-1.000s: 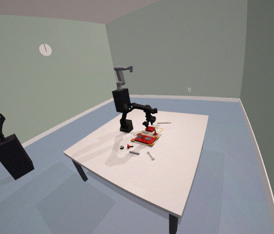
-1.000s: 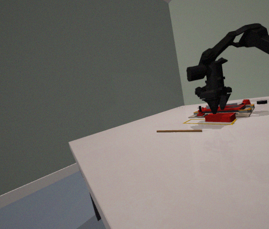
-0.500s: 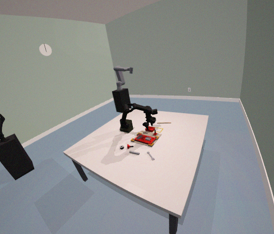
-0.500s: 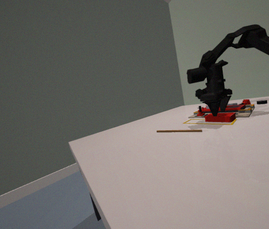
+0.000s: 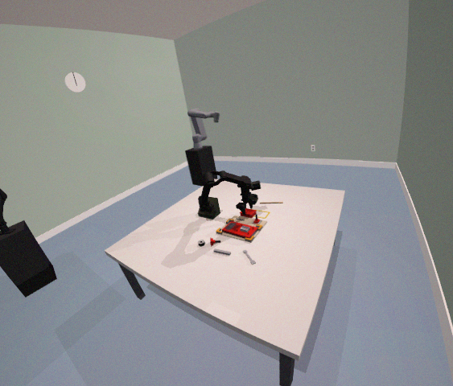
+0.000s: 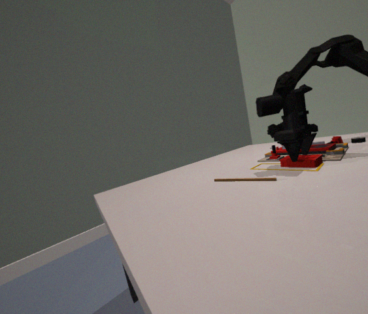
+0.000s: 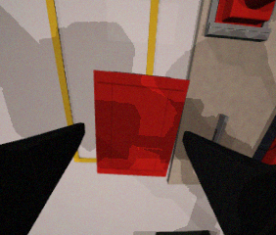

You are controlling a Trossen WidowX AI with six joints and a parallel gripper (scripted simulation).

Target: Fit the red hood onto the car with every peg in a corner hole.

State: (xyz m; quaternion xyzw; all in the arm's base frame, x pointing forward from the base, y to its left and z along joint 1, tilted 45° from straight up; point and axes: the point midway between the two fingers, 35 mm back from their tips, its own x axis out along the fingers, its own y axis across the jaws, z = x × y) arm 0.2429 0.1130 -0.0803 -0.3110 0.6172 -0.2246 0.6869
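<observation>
The red hood lies 1 cm below my gripper tip. Also, from my gripper tip: grey engine block: 11 cm ahead, 19 cm to the right; thin wooden stick: 7 cm ahead, 21 cm to the left, 2 cm below; black wheel: 5 cm behind, 41 cm to the right, 1 cm below.
</observation>
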